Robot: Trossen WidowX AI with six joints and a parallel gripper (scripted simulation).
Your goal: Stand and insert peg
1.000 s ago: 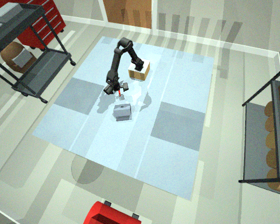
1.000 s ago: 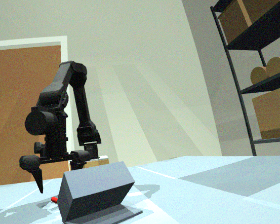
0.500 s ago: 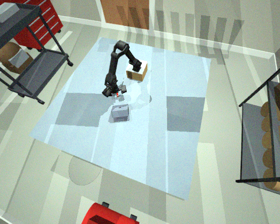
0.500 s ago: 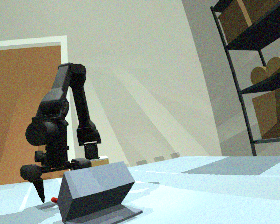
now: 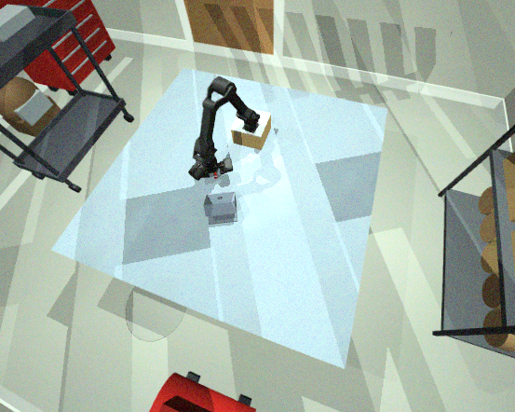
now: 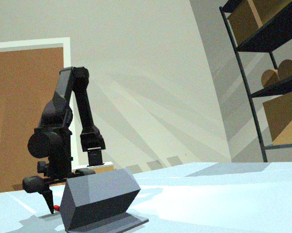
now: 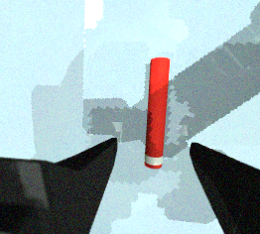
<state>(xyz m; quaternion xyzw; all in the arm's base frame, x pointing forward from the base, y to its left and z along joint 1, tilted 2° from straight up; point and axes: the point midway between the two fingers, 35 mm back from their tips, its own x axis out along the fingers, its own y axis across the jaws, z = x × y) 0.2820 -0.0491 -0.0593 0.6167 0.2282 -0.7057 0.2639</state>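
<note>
The red peg lies 1 cm behind my gripper tip. Also, from my gripper tip: grey sloped panel: 13 cm to the left, 13 cm ahead, 4 cm above.
</note>
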